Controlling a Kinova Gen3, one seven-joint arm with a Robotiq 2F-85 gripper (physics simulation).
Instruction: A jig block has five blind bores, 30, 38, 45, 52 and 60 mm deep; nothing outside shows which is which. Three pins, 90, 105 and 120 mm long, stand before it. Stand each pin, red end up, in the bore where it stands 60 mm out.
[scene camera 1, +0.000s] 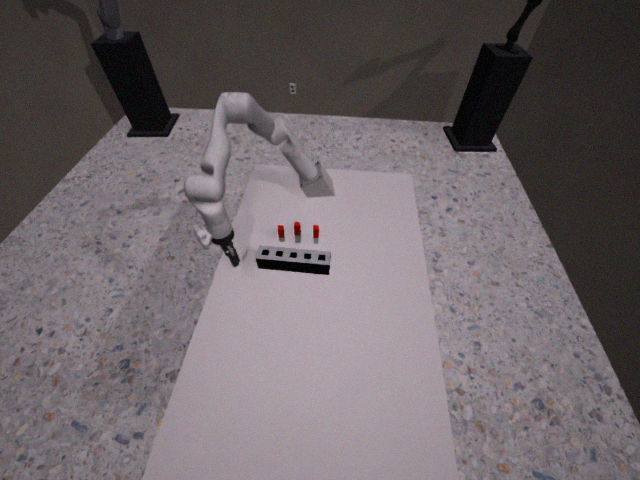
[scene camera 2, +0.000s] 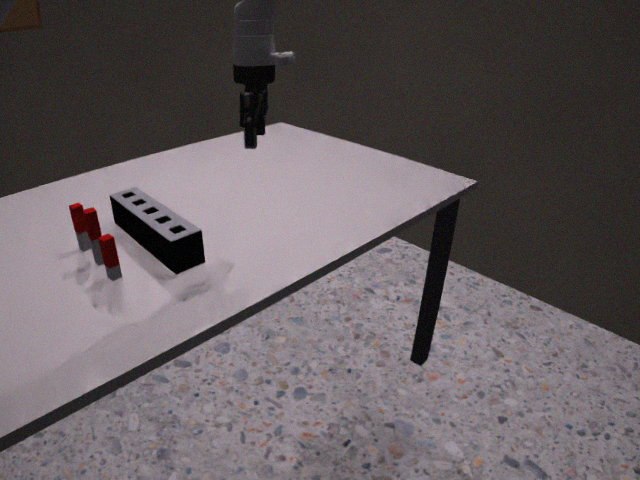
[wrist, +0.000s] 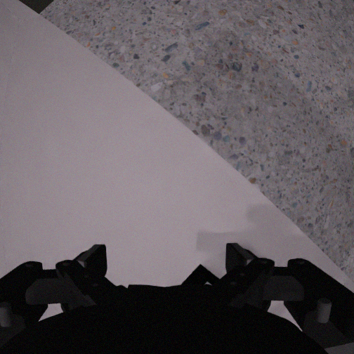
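Seen in the pictures: gripper, fingertip midpoint: (scene camera 1: 230, 256) (scene camera 2: 255, 141); arm's base, link origin: (scene camera 1: 309, 174).
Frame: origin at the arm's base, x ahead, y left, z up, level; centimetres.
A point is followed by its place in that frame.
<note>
The jig block (scene camera 1: 293, 266) @(x 53.2, y -6.9, z -6.4 cm) (scene camera 2: 142, 233) @(x 46.0, y -8.1, z -6.6 cm) has black sides and a grey top with a row of square openings, none showing a pin. Three upright pins, red on top and grey below, stand on the table beside its robot-base side: the left pin in scene view 1 (scene camera 1: 280, 230) @(x 36.5, y -13.0, z -2.3 cm) (scene camera 2: 77, 218) @(x 36.2, y 1.7, z -2.4 cm), the middle pin (scene camera 1: 297, 227) @(x 37.5, y -5.3, z 0.7 cm) (scene camera 2: 92, 223) @(x 36.0, y -6.6, z -0.8 cm), which looks tallest, and the right pin (scene camera 1: 315, 230) (scene camera 2: 109, 251). My gripper (scene camera 1: 235, 262) @(x 62.2, y -27.5, z 13.4 cm) (scene camera 2: 255, 139) @(x 62.2, y -27.5, z 13.4 cm) (wrist: 165, 257) is open and empty, pointing down above the table, off the block's left end in scene view 1. Bore depths are hidden.
The pale table (scene camera 1: 320, 361) @(x 91.2, y 3.9, z -10.5 cm) (scene camera 2: 310, 170) @(x 107.0, y -5.8, z -10.4 cm) (wrist: 100, 150) has an edge near my gripper, with speckled floor (scene camera 1: 77, 335) (scene camera 2: 336, 403) (wrist: 280, 100) beyond. Two dark pedestals (scene camera 1: 132, 85) (scene camera 1: 485, 98) stand on the floor behind the arm.
</note>
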